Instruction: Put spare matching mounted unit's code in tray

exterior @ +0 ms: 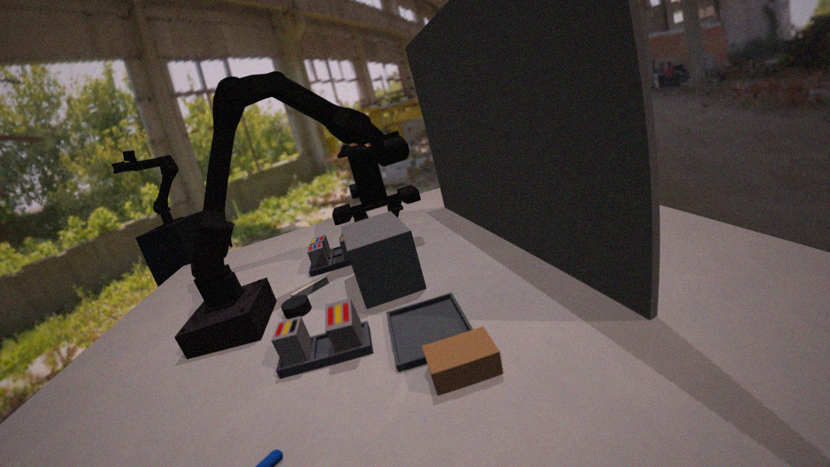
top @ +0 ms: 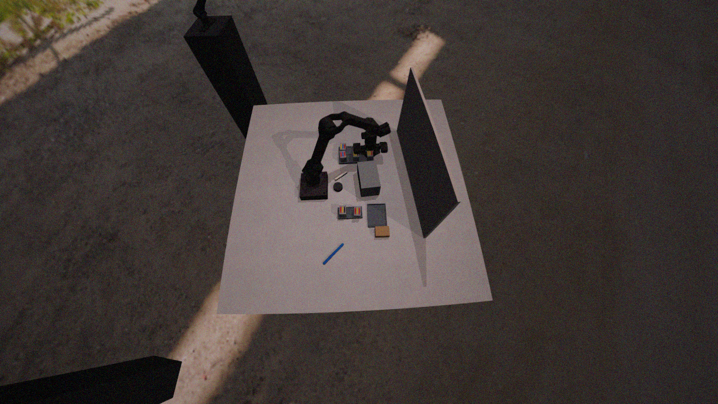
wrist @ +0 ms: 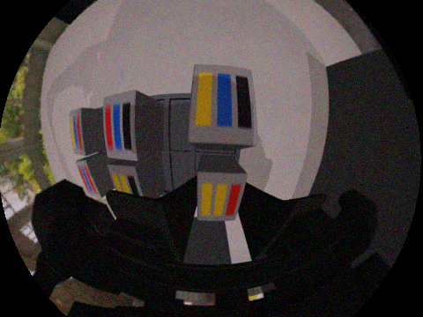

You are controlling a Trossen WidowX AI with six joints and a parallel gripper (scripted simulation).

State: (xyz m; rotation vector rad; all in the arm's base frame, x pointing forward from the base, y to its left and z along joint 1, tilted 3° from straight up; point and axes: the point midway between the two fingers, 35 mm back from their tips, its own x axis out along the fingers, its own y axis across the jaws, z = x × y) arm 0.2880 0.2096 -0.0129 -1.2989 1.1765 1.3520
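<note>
The tray lies 35 cm to the right of my gripper tip, 6 cm ahead of it and 1 cm below it. The rest, counted from my gripper tip: black disc 21 cm to the right, 16 cm behind, 1 cm below; then grey mounted unit 16 cm to the right, 3 cm above; then grey spare block 2 cm above.
</note>
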